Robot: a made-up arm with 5 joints. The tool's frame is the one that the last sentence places.
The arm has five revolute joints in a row. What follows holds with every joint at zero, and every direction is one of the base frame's.
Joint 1 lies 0.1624 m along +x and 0.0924 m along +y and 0.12 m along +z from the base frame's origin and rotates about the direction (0.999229, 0.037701, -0.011), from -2.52 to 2.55 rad.
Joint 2 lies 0.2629 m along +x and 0.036 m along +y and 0.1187 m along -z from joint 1 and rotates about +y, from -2.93 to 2.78 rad.
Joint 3 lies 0.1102 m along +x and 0.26 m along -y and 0.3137 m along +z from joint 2 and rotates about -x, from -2.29 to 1.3 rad.
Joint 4 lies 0.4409 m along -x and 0.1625 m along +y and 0.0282 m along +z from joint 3 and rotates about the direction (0.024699, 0.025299, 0.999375), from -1.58 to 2.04 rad.
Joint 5 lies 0.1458 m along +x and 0.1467 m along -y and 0.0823 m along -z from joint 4 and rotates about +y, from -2.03 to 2.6 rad.
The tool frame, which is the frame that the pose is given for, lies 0.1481 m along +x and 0.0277 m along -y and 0.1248 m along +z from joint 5; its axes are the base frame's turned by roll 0.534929, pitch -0.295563 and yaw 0.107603 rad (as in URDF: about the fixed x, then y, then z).
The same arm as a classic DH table. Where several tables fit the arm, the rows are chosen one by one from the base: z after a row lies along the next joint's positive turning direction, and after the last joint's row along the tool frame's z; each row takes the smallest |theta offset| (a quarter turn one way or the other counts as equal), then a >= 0, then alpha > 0; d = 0 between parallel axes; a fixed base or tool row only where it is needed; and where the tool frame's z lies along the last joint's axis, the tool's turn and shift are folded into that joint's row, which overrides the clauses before.
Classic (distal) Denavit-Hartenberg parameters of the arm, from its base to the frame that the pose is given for. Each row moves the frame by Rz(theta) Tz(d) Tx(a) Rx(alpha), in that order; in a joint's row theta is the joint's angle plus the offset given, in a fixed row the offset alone. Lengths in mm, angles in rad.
base (fixed): a -86.2, alpha -1.5818, d 121.8, theta0 -1.5331
joint 1: a -115.8, alpha 1.5331, d 430.2, theta0 -1.5704
joint 2: a 313.7, alpha 1.5708, d -234, theta0 -0.011
joint 3: a -161.7, alpha -1.5955, d 331.5, theta0 -1.5455
joint 4: a -147.8, alpha 1.5455, d -46.4, theta0 -1.5702
joint 5: a -172.8, alpha -2.1338, d -117.2, theta0 -0.2567
tool (fixed): a 0, alpha 0, d 103.4, theta0 -3.0198
Joint limits (rad, base to tool): -2.52..2.55 -2.93..2.78 -2.29..1.3 -1.58..2.04 -2.03..2.6

